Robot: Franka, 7 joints.
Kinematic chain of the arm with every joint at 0, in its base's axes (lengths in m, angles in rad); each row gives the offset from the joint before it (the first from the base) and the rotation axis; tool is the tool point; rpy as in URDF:
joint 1: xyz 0 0 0.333 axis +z
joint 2: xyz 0 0 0 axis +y
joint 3: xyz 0 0 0.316 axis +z
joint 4: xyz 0.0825 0 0 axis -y
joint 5: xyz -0.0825 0 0.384 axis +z
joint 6: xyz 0 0 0 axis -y
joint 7: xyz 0.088 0 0 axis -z
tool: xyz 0 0 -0.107 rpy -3.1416 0 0
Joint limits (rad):
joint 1: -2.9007..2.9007
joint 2: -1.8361..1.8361
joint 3: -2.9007..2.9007
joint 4: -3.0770..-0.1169
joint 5: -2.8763..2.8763
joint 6: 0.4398..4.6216
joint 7: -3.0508..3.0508
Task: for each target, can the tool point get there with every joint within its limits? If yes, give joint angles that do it. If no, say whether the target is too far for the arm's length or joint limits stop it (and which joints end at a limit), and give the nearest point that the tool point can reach.
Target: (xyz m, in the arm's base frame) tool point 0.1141 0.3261 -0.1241
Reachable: yes | joints 0.3269 1.5010 0.5130 -1.8220 0.0613 1.6537 -1.9767
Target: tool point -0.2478 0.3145 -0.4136
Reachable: no: joint limits stop it (at a limit: joint 2) | nearest point -0.2400 0.3046 -0.3504 | short by 0.064 m
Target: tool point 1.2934 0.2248 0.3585
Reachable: no: too far | nearest point 0.8451 0.1469 0.3497 | short by 0.455 m
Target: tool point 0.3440 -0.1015 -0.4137
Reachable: no: joint limits stop it (at a limit: joint 2) | nearest point 0.3369 -0.0994 -0.3564 | short by 0.058 m
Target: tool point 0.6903 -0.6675 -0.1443
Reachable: no: too far | nearest point 0.5523 -0.5340 -0.0489 | short by 0.214 m
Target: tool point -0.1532 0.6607 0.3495
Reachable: yes | joints -0.6504 -1.0366 2.1849 -1.7508 0.3225 4.0219 -0.0774
